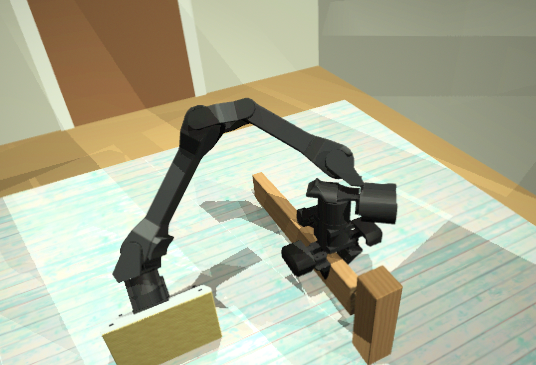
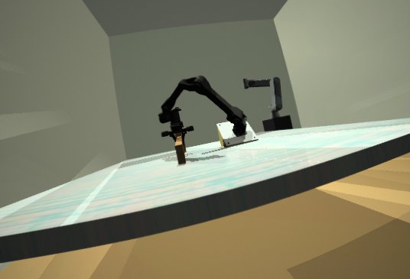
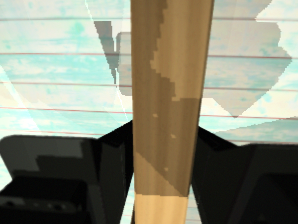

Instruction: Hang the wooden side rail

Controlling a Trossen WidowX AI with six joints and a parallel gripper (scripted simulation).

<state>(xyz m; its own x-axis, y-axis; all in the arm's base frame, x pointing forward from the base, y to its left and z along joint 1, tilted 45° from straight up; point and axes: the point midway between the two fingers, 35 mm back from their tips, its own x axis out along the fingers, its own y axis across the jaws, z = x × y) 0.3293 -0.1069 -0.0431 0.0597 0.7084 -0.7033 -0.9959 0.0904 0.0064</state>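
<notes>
My gripper tip is 10 mm past the headboard post, 140 mm to the left of it and 40 mm below it.
</notes>
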